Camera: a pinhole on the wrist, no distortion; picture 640 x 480 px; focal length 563.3 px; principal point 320.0 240.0 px. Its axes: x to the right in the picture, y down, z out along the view. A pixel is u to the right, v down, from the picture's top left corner.
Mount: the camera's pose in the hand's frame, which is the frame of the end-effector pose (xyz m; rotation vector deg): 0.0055 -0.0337 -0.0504 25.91 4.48 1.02
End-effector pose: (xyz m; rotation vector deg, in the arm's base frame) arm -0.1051 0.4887 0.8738 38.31 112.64 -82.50
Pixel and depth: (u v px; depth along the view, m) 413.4 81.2 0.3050
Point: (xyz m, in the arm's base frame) -0.2988 0.2496 0.9328
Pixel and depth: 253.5 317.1 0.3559
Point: -0.1512 0.1662 0.9088
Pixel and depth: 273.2 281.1 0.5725
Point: -0.1967 -0.0453 0.9227
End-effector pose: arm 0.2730 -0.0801 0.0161 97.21 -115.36 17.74
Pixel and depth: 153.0 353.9 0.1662
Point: 0.3263 -0.1245 -0.1095
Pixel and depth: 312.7 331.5 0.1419
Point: 0.3251 -0.1489 -0.0611
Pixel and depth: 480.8 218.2 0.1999
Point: 0.3600 -0.2298 -0.0657
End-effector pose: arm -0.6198 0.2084 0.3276 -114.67 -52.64 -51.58
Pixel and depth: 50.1 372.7 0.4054
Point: -0.7010 0.5301 0.0681
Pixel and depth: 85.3 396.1 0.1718
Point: -0.6652 0.3325 0.2458
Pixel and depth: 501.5 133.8 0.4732
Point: -0.6903 0.6832 0.4360
